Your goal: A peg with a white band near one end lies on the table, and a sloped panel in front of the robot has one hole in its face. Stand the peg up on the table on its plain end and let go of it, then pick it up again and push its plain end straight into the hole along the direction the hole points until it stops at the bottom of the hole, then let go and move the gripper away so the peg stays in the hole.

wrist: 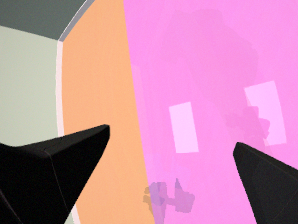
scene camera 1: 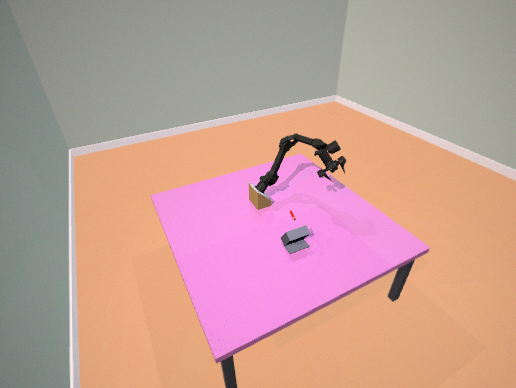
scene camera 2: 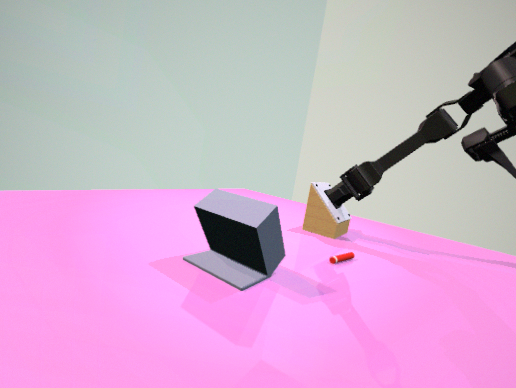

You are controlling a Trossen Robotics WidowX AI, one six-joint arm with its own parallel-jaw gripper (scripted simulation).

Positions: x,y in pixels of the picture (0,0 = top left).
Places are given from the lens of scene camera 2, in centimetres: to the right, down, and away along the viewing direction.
grey sloped panel [scene camera 2: 248,231]: -1, 5, 39
flat grey foot plate [scene camera 2: 241,277]: -2, 13, 40
